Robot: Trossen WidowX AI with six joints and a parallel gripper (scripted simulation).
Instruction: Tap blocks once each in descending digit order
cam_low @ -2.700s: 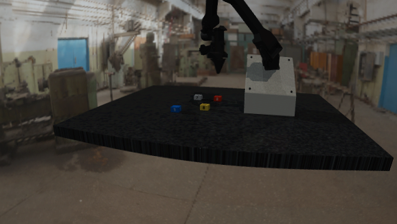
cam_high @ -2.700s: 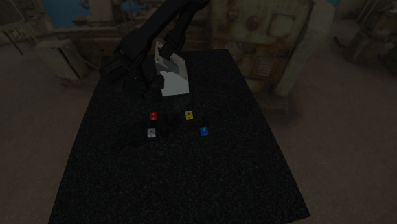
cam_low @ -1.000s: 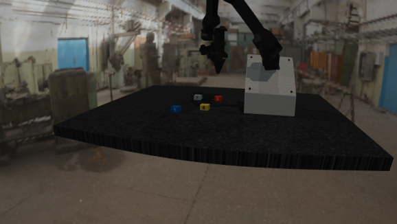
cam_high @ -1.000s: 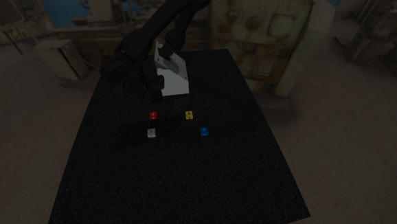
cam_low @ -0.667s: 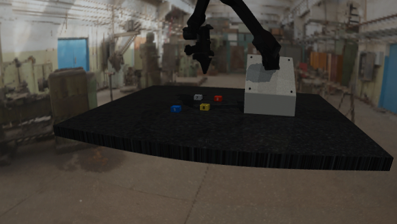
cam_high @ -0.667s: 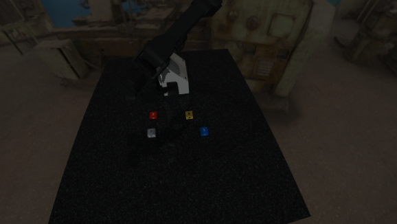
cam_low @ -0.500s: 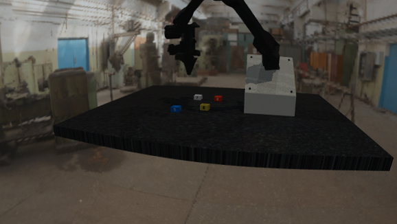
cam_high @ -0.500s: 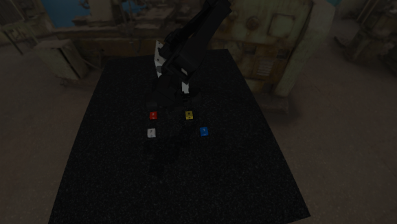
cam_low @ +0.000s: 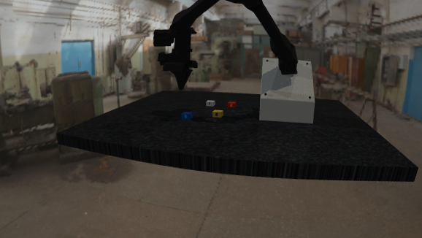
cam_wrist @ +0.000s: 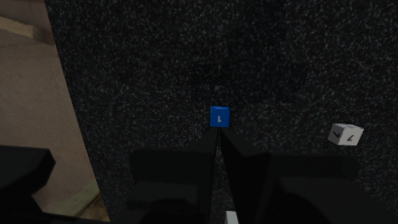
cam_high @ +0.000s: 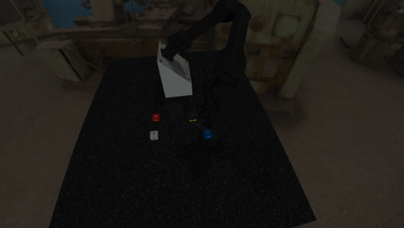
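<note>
Now: gripper tip 20 mm past the blue block, 10 mm to the left of it and 90 mm above it. From my gripper tip the other things lie so: white block: 70 mm behind, 230 mm to the right, 90 mm below; then yellow block: 120 mm behind, 50 mm to the right, 90 mm below; then red block: 170 mm behind, 210 mm to the right, 90 mm below.
</note>
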